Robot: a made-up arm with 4 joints. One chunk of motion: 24 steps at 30 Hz.
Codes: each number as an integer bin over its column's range. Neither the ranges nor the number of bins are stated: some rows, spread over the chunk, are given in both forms.
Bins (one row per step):
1: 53 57 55 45 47 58
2: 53 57 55 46 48 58
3: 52 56 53 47 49 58
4: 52 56 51 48 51 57
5: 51 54 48 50 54 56
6: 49 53 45 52 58 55
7: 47 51 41 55 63 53
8: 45 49 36 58 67 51
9: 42 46 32 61 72 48
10: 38 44 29 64 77 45
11: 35 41 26 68 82 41
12: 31 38 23 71 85 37
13: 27 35 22 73 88 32
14: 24 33 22 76 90 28
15: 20 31 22 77 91 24
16: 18 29 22 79 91 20
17: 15 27 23 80 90 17
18: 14 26 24 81 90 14
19: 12 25 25 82 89 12
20: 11 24 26 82 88 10
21: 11 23 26 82 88 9
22: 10 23 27 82 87 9
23: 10 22 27 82 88 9
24: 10 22 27 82 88 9
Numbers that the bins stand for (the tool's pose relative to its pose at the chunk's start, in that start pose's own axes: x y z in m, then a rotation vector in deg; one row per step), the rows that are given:
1: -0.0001 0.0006 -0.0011 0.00 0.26 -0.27
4: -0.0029 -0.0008 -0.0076 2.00 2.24 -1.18
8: -0.0227 -0.0107 -0.0318 8.67 10.16 -6.64
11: -0.0510 -0.0220 -0.0480 15.33 17.59 -15.73
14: -0.0821 -0.0333 -0.0544 20.67 21.55 -27.55
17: -0.1076 -0.0418 -0.0528 23.33 21.55 -37.55
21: -0.1189 -0.0475 -0.0480 24.67 20.56 -44.82
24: -0.1217 -0.0489 -0.0464 24.67 20.56 -44.82
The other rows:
2: -0.0001 0.0006 -0.0011 0.67 0.76 -0.27
3: -0.0029 -0.0008 -0.0043 1.33 1.25 -0.27
5: -0.0058 -0.0036 -0.0124 3.33 3.73 -2.09
6: -0.0114 -0.0051 -0.0173 4.67 5.71 -3.00
7: -0.0171 -0.0079 -0.0237 6.67 8.18 -4.82
9: -0.0312 -0.0149 -0.0383 10.67 12.64 -9.36
10: -0.0425 -0.0178 -0.0431 12.67 15.11 -12.09
12: -0.0623 -0.0263 -0.0528 17.33 19.07 -19.36
13: -0.0736 -0.0305 -0.0544 18.67 20.56 -23.91
15: -0.0934 -0.0362 -0.0544 21.33 22.04 -31.18
16: -0.0991 -0.0390 -0.0544 22.67 22.04 -34.82
18: -0.1104 -0.0432 -0.0512 24.00 21.55 -40.27
19: -0.1161 -0.0446 -0.0496 24.67 21.05 -42.09
20: -0.1189 -0.0461 -0.0480 24.67 20.56 -43.91
22: -0.1217 -0.0475 -0.0464 24.67 20.06 -44.82
23: -0.1217 -0.0489 -0.0464 24.67 20.56 -44.82

